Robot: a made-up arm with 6 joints.
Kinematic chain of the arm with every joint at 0, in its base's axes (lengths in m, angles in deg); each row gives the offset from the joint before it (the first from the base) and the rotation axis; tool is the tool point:
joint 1: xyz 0 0 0.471 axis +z
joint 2: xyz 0.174 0 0 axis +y
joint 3: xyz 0 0 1.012 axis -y
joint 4: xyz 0 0 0.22 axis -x
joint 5: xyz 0.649 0 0 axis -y
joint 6: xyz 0.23 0 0 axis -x
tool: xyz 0 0 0
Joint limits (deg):
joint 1: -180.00..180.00
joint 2: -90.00..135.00
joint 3: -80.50..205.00
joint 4: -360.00..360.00
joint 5: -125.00..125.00
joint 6: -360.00..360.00
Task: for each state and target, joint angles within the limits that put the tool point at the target. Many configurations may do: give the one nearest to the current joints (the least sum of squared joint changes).
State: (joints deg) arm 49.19 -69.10 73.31 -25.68 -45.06 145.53
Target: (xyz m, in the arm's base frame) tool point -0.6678 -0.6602 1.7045
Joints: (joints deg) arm 49.30 -59.48 46.42 -21.93 -61.89 145.53
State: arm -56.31 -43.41 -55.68 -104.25 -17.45 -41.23
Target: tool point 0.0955 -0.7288 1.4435
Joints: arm -85.55 -19.94 -33.39 -105.98 -10.06 -41.23
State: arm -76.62 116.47 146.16 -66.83 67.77 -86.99
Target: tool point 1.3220 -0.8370 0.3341
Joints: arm -25.26 130.31 147.75 -64.47 68.20 -86.99
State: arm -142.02 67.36 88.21 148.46 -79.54 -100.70
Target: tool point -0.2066 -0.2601 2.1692
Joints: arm -119.06 24.79 101.88 166.01 -77.36 -100.70
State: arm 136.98 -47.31 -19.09 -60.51 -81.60 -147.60
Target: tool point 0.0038 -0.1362 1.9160
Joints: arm 150.59 -40.81 11.60 -40.55 -51.35 -147.60
